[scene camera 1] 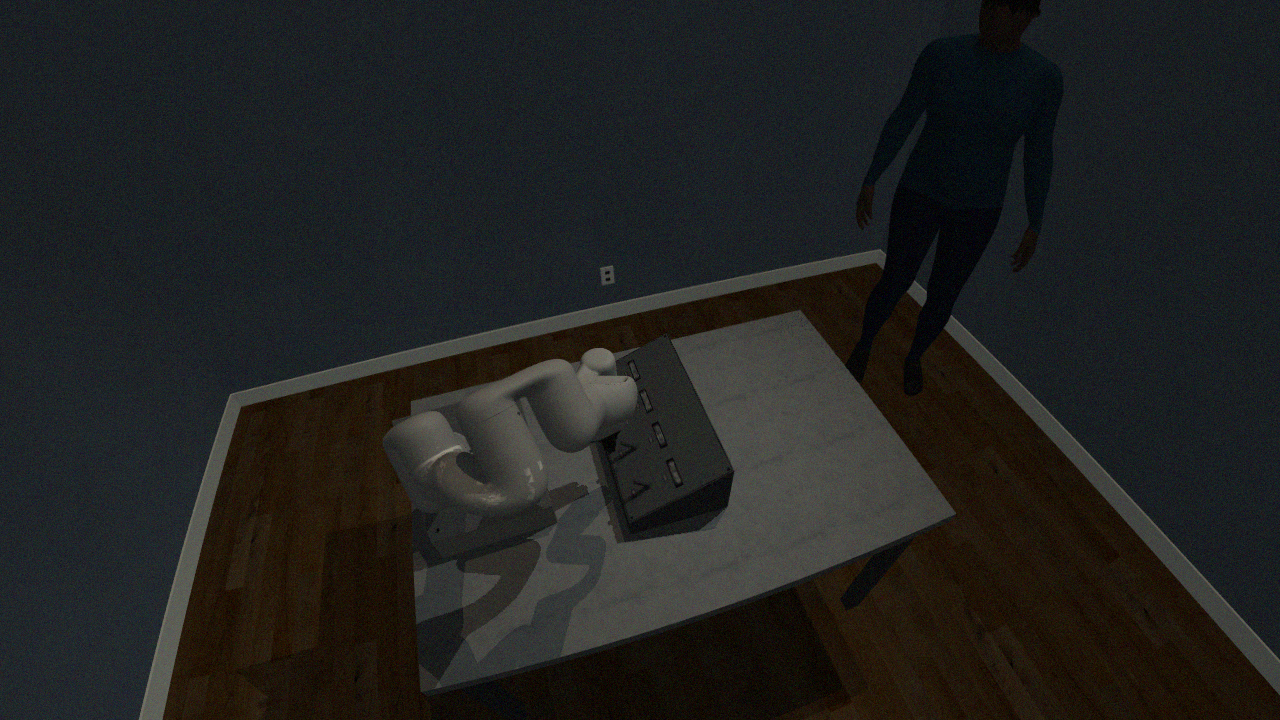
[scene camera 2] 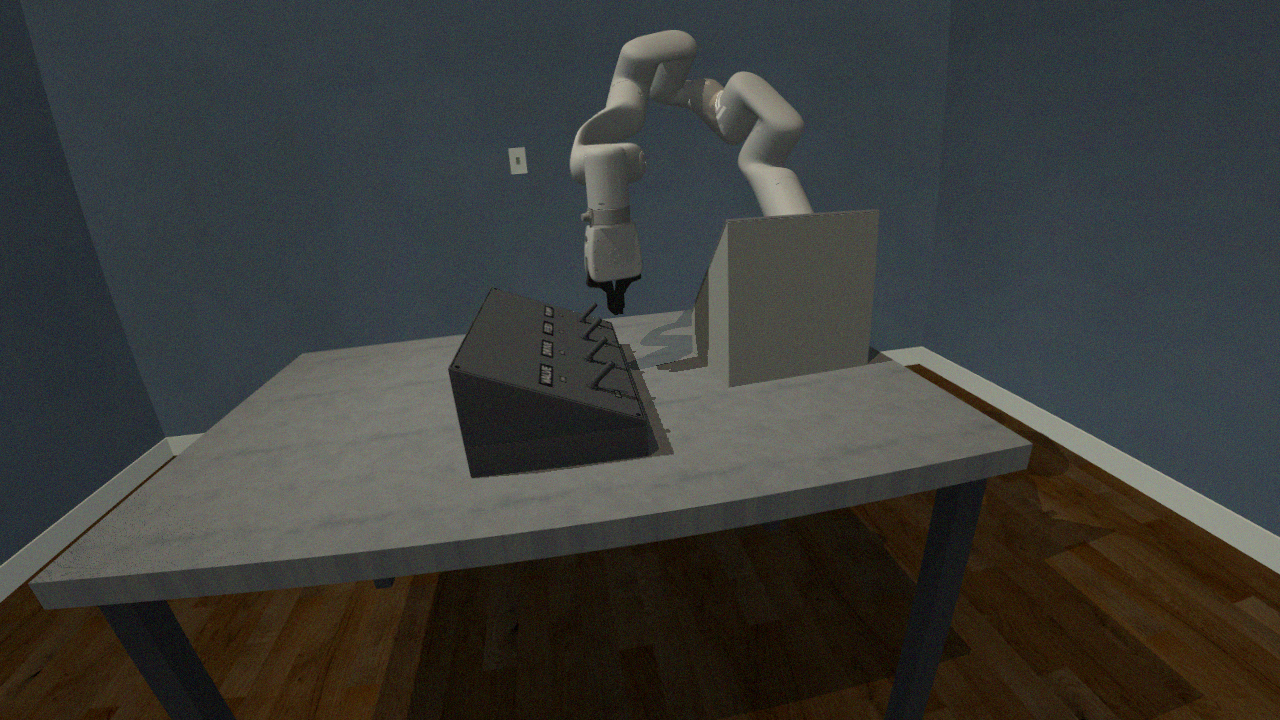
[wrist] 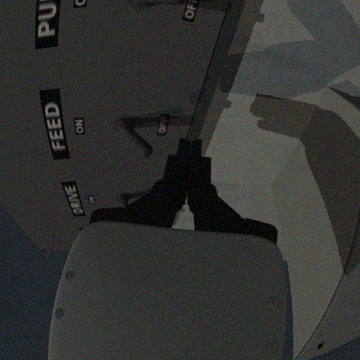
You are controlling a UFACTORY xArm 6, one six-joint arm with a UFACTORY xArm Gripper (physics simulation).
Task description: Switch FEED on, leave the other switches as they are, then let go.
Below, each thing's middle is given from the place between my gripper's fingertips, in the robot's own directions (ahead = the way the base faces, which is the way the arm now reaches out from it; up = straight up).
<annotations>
My gripper is now 140 mm short of the dark sloped switch panel (scene camera 2: 521, 379), 60 mm to the right of it and 50 mm above it.
</annotations>
